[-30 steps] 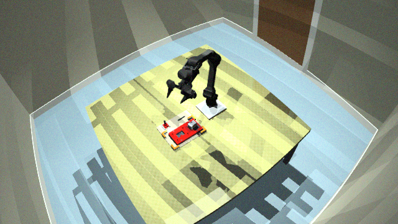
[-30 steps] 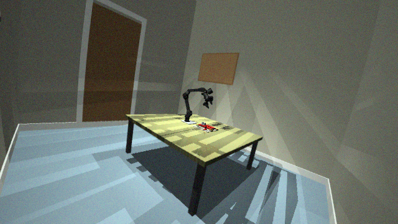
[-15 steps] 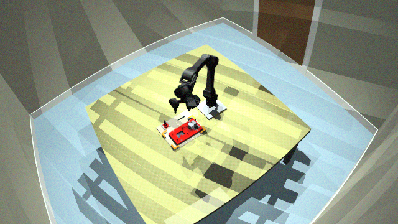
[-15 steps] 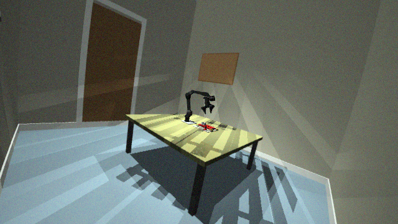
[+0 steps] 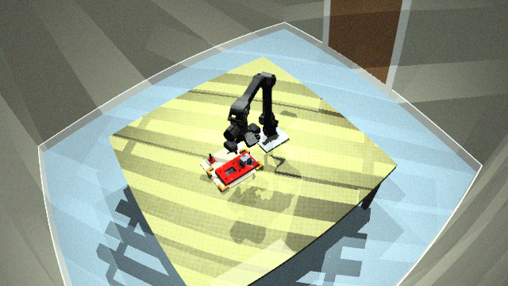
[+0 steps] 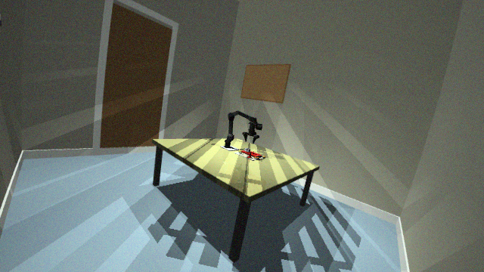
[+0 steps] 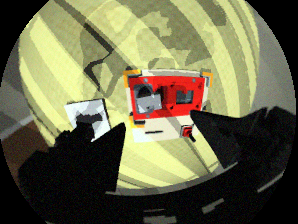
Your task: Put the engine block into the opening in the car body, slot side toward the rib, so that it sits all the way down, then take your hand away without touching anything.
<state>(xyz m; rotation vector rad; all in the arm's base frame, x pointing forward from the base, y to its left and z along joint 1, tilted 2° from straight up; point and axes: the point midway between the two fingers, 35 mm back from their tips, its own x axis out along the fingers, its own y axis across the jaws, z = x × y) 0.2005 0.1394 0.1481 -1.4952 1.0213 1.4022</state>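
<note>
The grey engine block is 10 mm to the right of my gripper tip and 80 mm below it.
</note>
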